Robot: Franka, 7 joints.
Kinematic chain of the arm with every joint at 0, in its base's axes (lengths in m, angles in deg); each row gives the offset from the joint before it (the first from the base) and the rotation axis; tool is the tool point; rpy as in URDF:
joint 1: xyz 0 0 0.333 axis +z
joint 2: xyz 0 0 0 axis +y
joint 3: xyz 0 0 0.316 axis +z
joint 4: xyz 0.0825 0 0 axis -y
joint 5: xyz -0.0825 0 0.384 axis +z
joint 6: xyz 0 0 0 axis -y
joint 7: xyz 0.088 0 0 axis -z
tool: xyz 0 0 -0.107 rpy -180 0 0
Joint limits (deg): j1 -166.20..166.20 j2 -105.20..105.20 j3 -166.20..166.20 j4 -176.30..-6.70 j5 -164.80..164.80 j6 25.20..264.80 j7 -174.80..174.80
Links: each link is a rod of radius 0.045 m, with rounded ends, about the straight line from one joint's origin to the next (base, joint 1, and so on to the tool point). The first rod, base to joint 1, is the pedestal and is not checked.
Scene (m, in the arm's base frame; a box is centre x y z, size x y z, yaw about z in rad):
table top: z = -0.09
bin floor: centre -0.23 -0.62 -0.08 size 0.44 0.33 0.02 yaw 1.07
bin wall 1: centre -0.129 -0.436 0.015 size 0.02 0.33 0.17 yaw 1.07
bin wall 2: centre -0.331 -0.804 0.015 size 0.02 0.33 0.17 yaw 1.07
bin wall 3: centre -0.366 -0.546 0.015 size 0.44 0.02 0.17 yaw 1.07
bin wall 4: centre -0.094 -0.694 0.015 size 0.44 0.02 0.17 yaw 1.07
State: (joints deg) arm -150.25 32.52 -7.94 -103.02 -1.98 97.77 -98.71
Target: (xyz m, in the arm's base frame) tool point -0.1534 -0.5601 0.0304
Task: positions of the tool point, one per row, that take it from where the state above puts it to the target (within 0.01 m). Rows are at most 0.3 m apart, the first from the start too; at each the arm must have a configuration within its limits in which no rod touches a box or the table.
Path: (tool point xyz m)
1: -0.3823 -0.4293 0.2064
2: -0.1534 -0.5601 0.2253
3: -0.1572 -0.5682 0.1301
4: -0.1534 -0.5601 0.0303

